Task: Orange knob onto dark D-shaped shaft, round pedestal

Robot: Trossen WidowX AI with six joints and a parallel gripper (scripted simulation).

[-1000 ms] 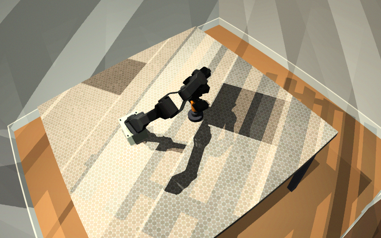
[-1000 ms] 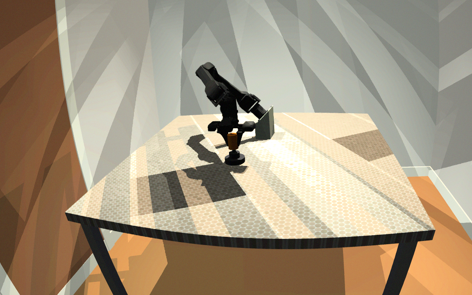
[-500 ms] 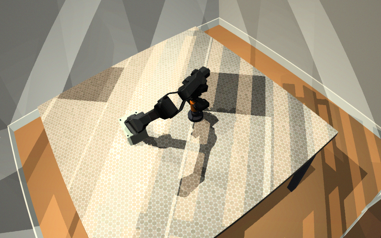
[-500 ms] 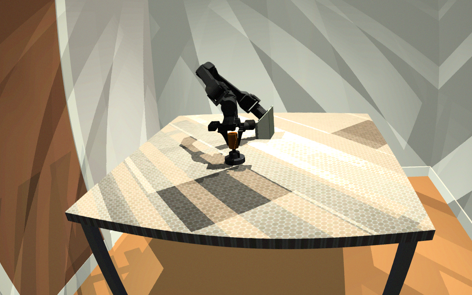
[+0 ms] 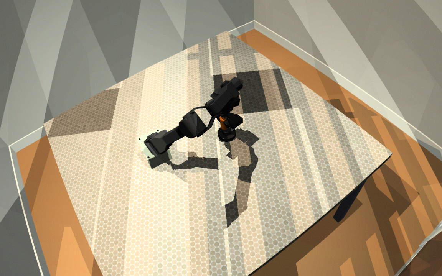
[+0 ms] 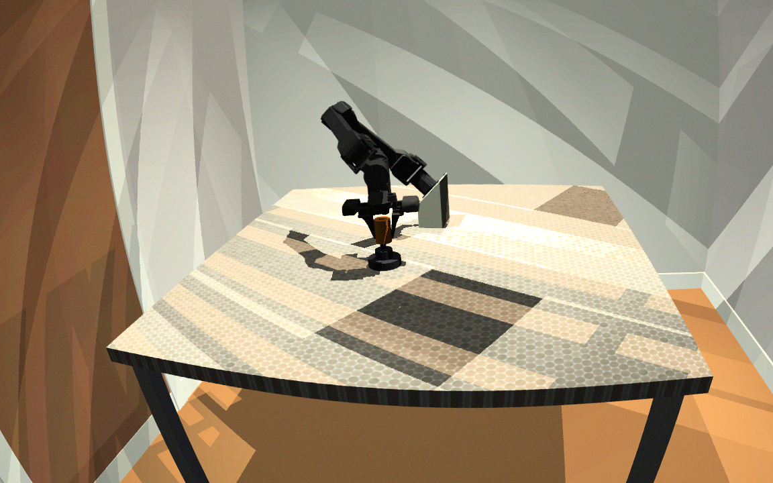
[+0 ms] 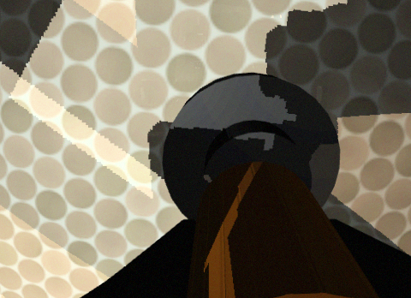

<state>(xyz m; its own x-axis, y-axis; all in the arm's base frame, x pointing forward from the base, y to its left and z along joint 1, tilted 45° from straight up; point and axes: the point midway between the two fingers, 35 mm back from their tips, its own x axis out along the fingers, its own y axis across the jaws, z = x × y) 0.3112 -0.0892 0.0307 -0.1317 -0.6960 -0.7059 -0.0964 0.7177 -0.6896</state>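
The dark round pedestal is 4 cm below my gripper tip. Round my gripper tip: orange knob: 2 cm above.
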